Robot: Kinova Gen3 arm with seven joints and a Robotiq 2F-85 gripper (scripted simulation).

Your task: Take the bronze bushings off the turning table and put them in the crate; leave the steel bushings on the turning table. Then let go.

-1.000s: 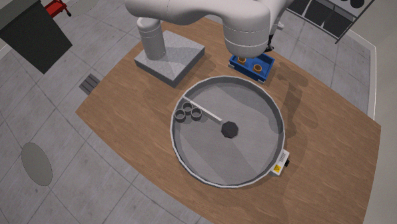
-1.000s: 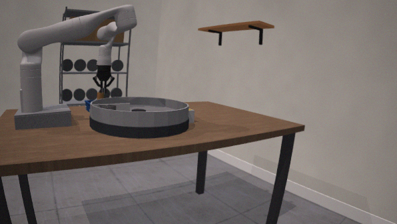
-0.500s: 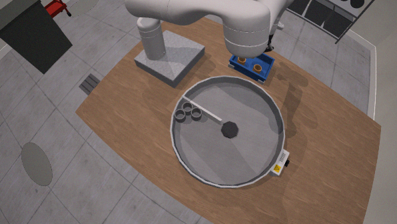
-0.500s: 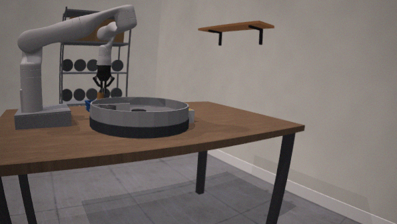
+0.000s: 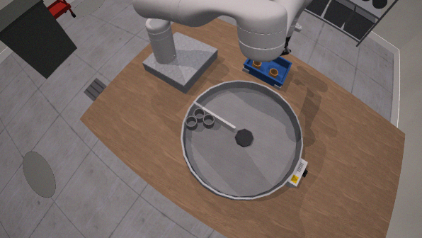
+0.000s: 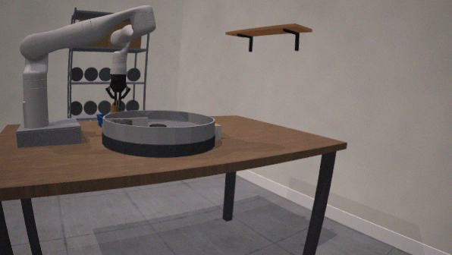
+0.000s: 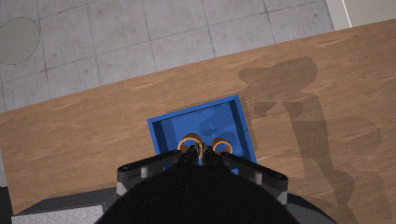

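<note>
Now: the blue crate 8 cm below my hand. From my hand the other things lie so: grey turning table 11 cm ahead, 36 cm to the right, 5 cm below.
</note>
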